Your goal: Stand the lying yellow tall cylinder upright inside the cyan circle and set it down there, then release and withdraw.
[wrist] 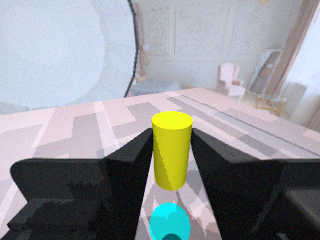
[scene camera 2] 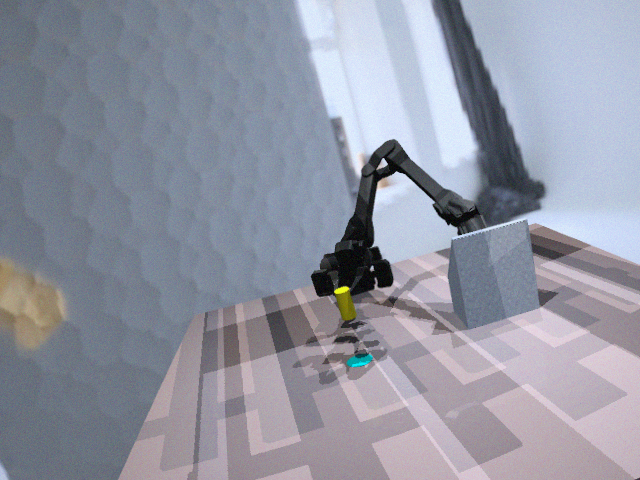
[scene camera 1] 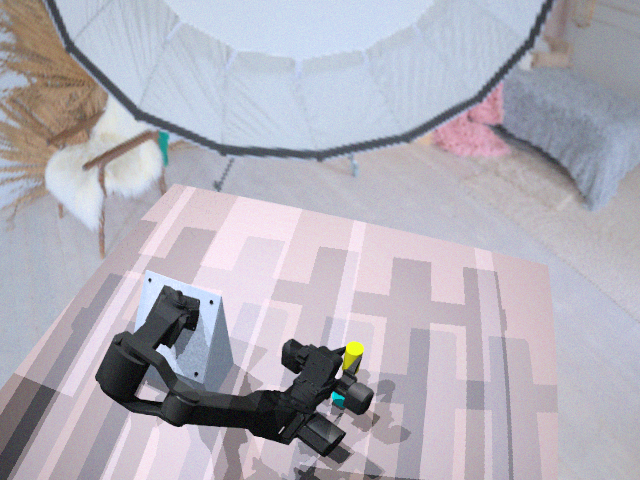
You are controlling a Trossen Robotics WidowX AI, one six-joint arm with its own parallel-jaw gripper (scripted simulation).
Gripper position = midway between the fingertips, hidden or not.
my gripper: wrist 171, 132; scene camera 2 343, 295; scene camera 1 353, 352
